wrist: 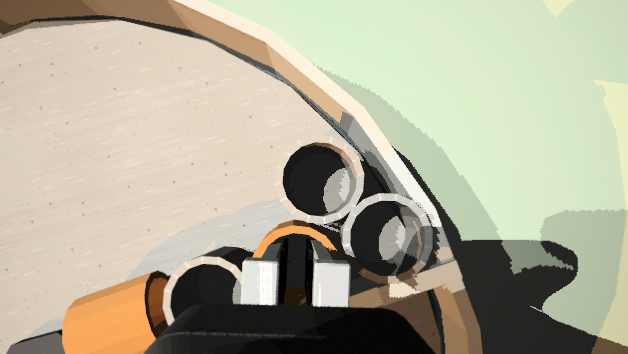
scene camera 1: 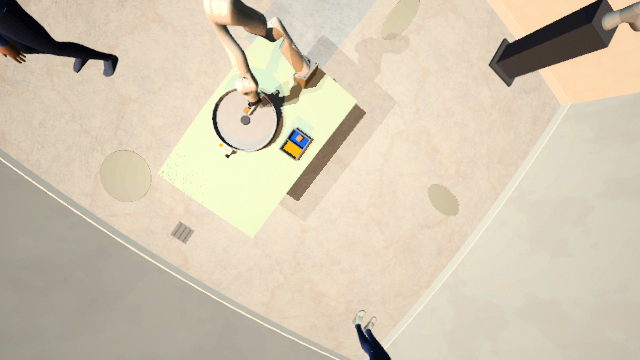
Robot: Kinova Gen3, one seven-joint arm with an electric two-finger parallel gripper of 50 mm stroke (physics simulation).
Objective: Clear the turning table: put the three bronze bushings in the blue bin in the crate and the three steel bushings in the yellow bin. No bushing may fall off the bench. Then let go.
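Places are measured from the arm's base along level axes (x left, y up, z ahead), in millimetres.
Pixels of known places: gripper, fingertip midpoint: [wrist: 296,261]; arm's base at its link origin: [scene camera 1: 303,70].
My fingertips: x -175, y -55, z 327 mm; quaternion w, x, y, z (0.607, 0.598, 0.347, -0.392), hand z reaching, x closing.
For each thing: its top centre in the pictures, then the offset to it from my fingertips. "pt": a spot on its surface instead. Level surfaces: height alone.
- upright bronze bushing at its top centre: [wrist: 293,270] dy +25, dx +0, dz +0 mm
- third steel bushing at its top centre: [wrist: 207,301] dy +23, dx -3, dz +39 mm
- turning table at its top centre: [scene camera 1: 244,120] dy -7, dx +11, dz +144 mm
- raised rim at a spot on its surface: [wrist: 372,135] pt dy +17, dx -39, dz -56 mm
- dark hub at its top centre: [scene camera 1: 244,120] dy -7, dx +11, dz +144 mm
- pale bar at a spot on its surface: [wrist: 425,280] pt dy +20, dx +28, dz -50 mm
- green bench at its surface level: dy -68 mm
- small white device at a spot on its surface: [scene camera 1: 226,149] pt dy -10, dx +5, dz +378 mm
In the wrist view my gripper [wrist: 296,261] [scene camera 1: 254,104] has its fingertips inside an upright bronze bushing [wrist: 296,229], spread apart against its inner wall. Two upright steel bushings [wrist: 320,220] [wrist: 387,197] stand ahead and to the right, near the rim. A third steel bushing [wrist: 205,260] stands just left of the fingers, partly hidden by the gripper body. Another bronze bushing [wrist: 110,312] [scene camera 1: 247,110] lies on its side left of it. All are on the turning table [wrist: 125,125] [scene camera 1: 240,137]. A bronze bushing [scene camera 1: 299,138] is in the blue bin [scene camera 1: 305,141]; the yellow bin [scene camera 1: 292,149] shows beside it.
A raised rim [wrist: 372,135] surrounds the turning table, with a dark hub [scene camera 1: 245,120] at its centre. A pale bar [wrist: 425,280] reaches inward from the rim, right of the gripper. The crate stands on the green bench [scene camera 1: 240,190]. A small white device [scene camera 1: 226,149] stands by the table's edge.
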